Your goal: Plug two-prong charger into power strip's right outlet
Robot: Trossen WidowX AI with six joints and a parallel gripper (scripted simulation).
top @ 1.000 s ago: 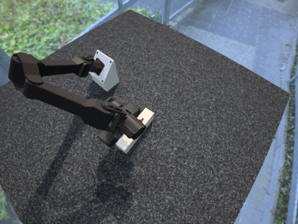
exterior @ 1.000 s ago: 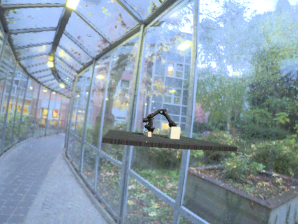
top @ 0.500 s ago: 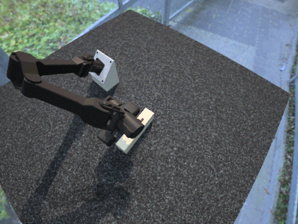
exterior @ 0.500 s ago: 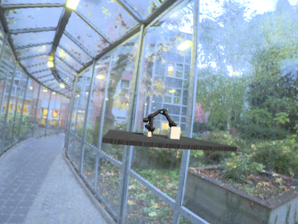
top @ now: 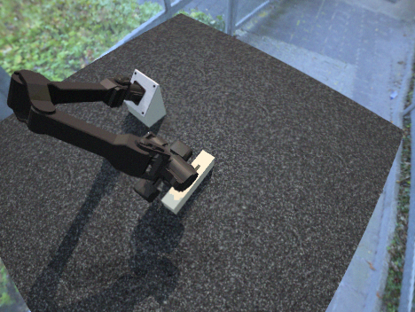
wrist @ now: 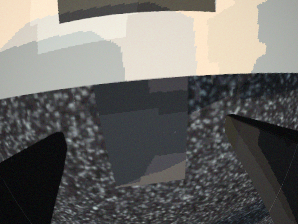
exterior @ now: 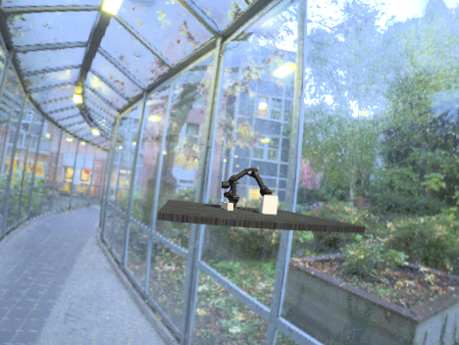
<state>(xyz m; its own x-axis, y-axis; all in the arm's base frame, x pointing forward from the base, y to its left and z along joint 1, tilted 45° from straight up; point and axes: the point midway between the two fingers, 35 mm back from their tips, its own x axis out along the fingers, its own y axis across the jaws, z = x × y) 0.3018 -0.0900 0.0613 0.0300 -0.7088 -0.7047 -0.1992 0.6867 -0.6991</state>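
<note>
The two-prong charger lies 30 mm ahead of my gripper tip, 10 mm to the left of it and 10 mm above it.
</note>
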